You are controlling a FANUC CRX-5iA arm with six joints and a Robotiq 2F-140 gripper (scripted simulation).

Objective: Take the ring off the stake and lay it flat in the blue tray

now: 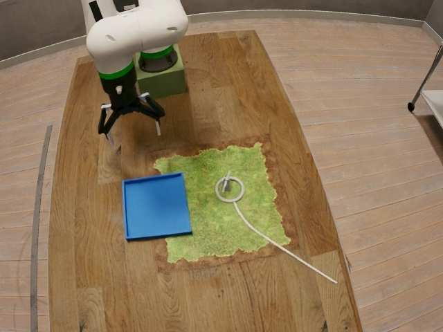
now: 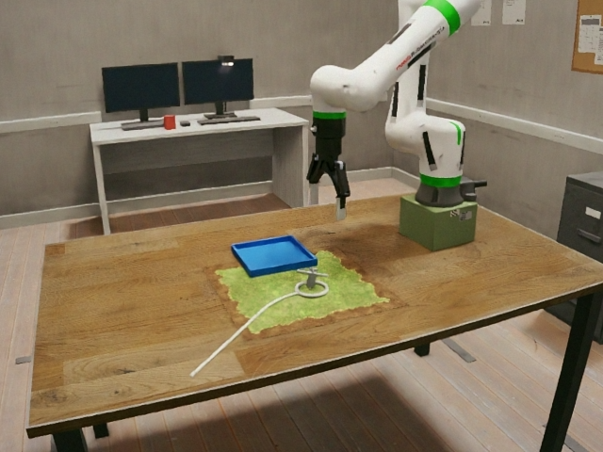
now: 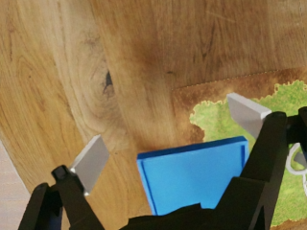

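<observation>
Now: hand 14 cm short of the grey stake, 25 cm to the right of it and 9 cm above it. The rest, counted from my hand: blue tray: 18 cm ahead, 4 cm to the left, 11 cm below; ring: 15 cm ahead, 26 cm to the left, 11 cm below.
</observation>
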